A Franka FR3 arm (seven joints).
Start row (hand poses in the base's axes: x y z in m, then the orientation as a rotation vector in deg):
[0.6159 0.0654 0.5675 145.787 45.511 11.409]
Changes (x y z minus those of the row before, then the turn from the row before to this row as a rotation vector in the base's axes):
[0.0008 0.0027 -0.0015 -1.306 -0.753 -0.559]
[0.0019 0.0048 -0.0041 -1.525 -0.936 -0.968]
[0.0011 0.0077 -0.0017 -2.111 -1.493 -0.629]
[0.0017 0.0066 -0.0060 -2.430 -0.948 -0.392]
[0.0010 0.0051 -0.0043 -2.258 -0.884 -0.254]
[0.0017 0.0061 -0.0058 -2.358 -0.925 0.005]
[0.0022 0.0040 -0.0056 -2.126 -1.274 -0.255]
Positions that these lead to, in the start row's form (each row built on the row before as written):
[0.6167 0.0681 0.5660 144.537 44.388 11.591]
[0.6186 0.0729 0.5619 143.157 42.665 11.763]
[0.6197 0.0806 0.5602 140.947 41.118 12.484]
[0.6214 0.0872 0.5542 138.505 40.091 12.489]
[0.6224 0.0923 0.5499 136.200 39.274 12.538]
[0.6241 0.0984 0.5441 133.713 38.745 12.700]
[0.6263 0.1024 0.5385 131.431 37.747 13.225]

